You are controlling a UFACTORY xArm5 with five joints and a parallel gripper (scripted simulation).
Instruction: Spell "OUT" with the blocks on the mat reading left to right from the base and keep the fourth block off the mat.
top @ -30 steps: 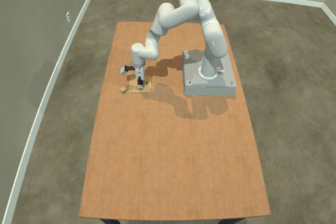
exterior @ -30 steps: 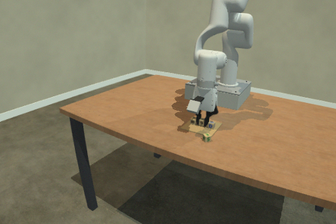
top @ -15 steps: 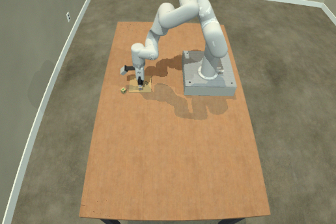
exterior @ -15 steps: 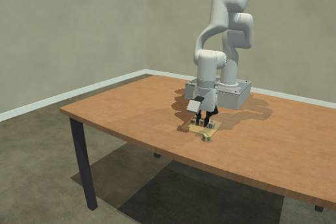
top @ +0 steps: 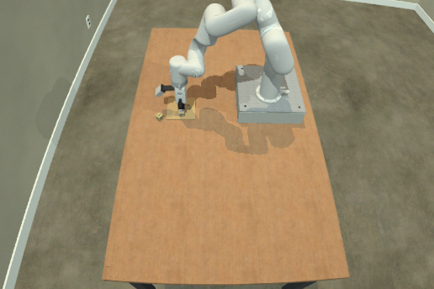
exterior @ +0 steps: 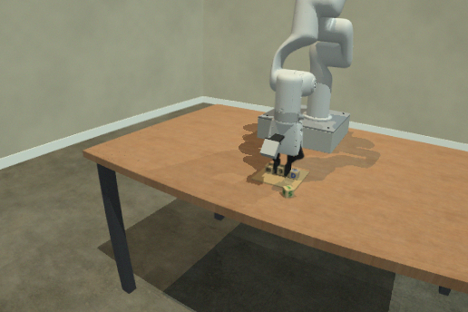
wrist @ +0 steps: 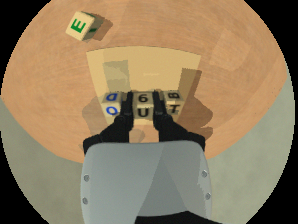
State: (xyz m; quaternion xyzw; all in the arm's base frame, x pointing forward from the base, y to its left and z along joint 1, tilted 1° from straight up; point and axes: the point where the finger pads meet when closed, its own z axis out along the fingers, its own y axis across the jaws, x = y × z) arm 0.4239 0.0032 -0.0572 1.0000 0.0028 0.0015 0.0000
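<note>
Now: the U block 10 mm below my hand. From my hand the other things lie so: tan mat: 30 mm below.
</note>
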